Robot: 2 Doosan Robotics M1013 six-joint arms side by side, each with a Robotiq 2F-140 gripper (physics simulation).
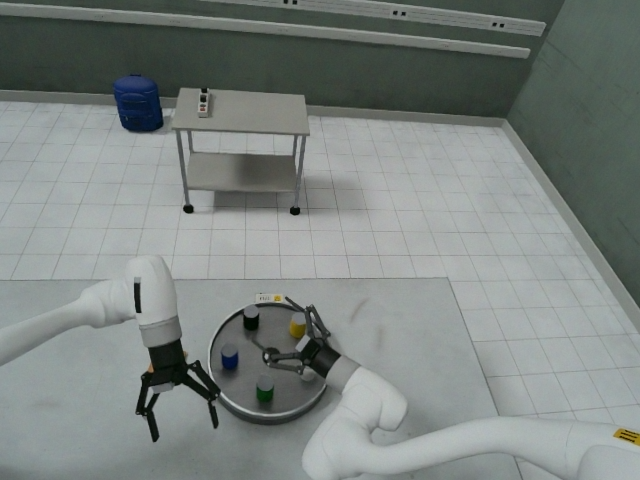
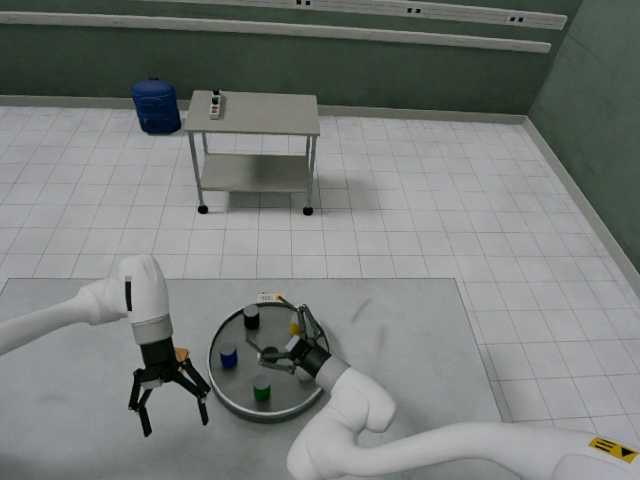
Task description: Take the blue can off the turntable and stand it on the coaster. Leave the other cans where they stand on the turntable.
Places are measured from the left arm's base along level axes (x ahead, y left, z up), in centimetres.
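Where they show: left gripper, between the fingertips: point(image 1: 186, 433) point(image 2: 177, 429); right gripper, between the fingertips: point(image 1: 270, 319) point(image 2: 264, 319).
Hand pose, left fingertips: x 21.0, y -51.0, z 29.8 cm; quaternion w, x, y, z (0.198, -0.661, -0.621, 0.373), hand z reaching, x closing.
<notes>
Things, the pixels of their top centre, and the offset from my left fingertips. "*": a spot on its surface instead.
- blue can, centre of its top: point(image 1: 229, 349) point(image 2: 227, 347) dx +29.5, dy -9.7, dz -15.7 cm
- round grey turntable, a spot on its surface: point(image 1: 268, 415) point(image 2: 264, 414) * dx +10.1, dy -21.0, dz -22.4 cm
- black can, centre of its top: point(image 1: 251, 311) point(image 2: 251, 310) dx +43.3, dy -17.0, dz -15.7 cm
- yellow can, centre of its top: point(image 1: 299, 318) point(image 2: 298, 318) dx +39.4, dy -33.2, dz -15.7 cm
- green can, centre of its top: point(image 1: 265, 382) point(image 2: 261, 381) dx +17.7, dy -20.4, dz -15.7 cm
- pale can, centre of its top: point(image 1: 310, 361) point(image 2: 306, 361) dx +23.4, dy -34.7, dz -15.7 cm
- coaster, centre of its top: point(image 2: 168, 360) dx +32.3, dy +11.4, dz -28.6 cm
- small white label plate, a spot on its surface: point(image 1: 268, 298) point(image 2: 270, 298) * dx +53.6, dy -23.8, dz -23.9 cm
The blue can point(image 1: 229, 357) point(image 2: 228, 357) stands upright at the left side of the round grey turntable point(image 1: 268, 415) point(image 2: 268, 413). A black can point(image 1: 251, 319) point(image 2: 251, 318), a yellow can point(image 1: 297, 327) point(image 2: 294, 328), a green can point(image 1: 265, 391) point(image 2: 262, 390) and a pale can point(image 1: 307, 375) point(image 2: 305, 374) also stand on it; my right gripper partly hides the yellow and pale ones. An orange-brown piece, seemingly the coaster point(image 2: 181, 353), is mostly hidden behind my left gripper. My left gripper point(image 1: 185, 432) point(image 2: 176, 428) is open, left of the turntable. My right gripper point(image 1: 269, 318) point(image 2: 264, 318) is open above the turntable.
A small white label plate point(image 1: 268, 298) point(image 2: 268, 298) lies at the turntable's far edge. A dark hub point(image 1: 270, 354) is at its centre, partly behind a right finger. A grey cart point(image 1: 258, 111) point(image 2: 268, 111) and a blue backpack point(image 1: 138, 103) point(image 2: 156, 105) stand far back near the wall.
</notes>
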